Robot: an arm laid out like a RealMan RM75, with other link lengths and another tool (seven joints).
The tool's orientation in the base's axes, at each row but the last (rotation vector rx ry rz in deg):
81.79 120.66 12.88
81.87 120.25 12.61
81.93 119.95 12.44
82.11 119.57 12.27
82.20 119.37 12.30
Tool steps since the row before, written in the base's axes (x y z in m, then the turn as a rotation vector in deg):
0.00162 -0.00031 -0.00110 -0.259 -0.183 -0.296
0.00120 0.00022 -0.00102 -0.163 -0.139 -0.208
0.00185 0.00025 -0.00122 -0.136 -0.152 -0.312
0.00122 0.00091 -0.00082 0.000 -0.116 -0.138
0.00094 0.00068 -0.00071 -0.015 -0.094 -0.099
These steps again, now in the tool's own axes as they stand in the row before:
-0.00029 0.00067 0.00184 0.012 -0.413 0.133
0.00027 0.00059 0.00145 -0.005 -0.279 0.106
0.00022 0.00103 0.00196 0.015 -0.309 0.208
0.00082 0.00098 0.00116 -0.051 -0.109 0.134
0.00065 0.00071 0.00096 -0.043 -0.094 0.090

